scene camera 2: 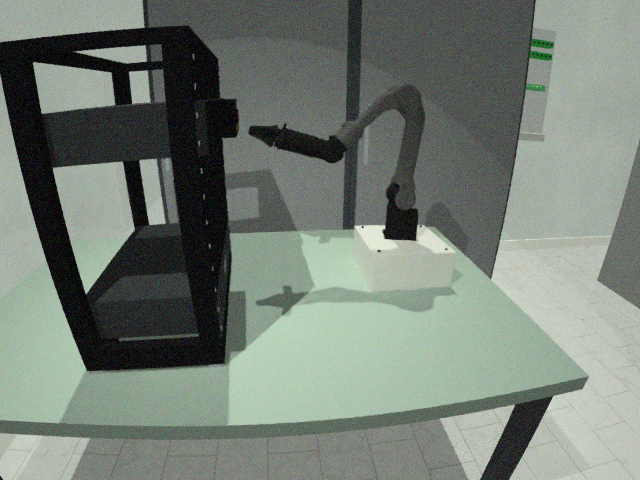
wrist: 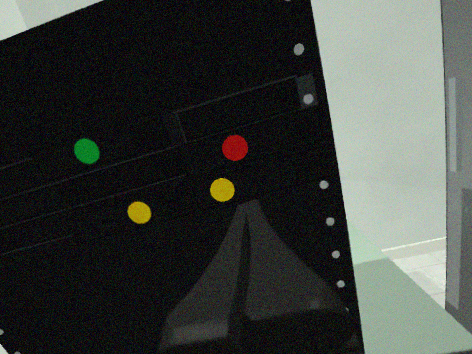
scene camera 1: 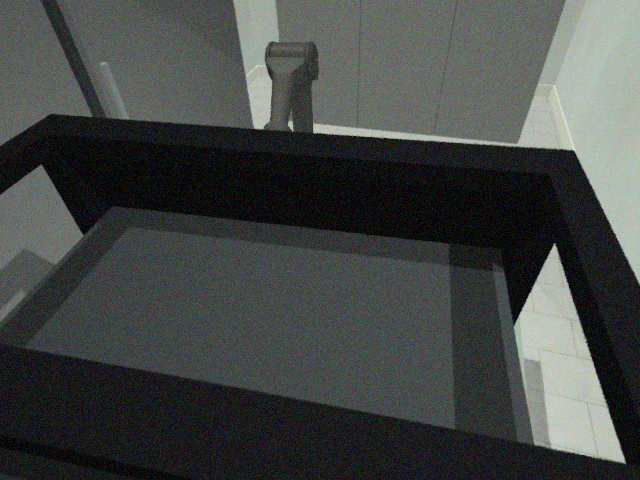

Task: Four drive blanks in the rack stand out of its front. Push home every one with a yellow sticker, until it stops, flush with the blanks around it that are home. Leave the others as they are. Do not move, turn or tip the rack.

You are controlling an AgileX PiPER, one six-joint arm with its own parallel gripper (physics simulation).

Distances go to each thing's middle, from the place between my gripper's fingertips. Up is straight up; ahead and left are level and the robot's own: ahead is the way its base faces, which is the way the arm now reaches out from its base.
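Labels:
I see that the red-sticker blank (wrist: pixel 301 128) is 10 mm to the left of my hand, 40 mm above it and 90 mm ahead of it.

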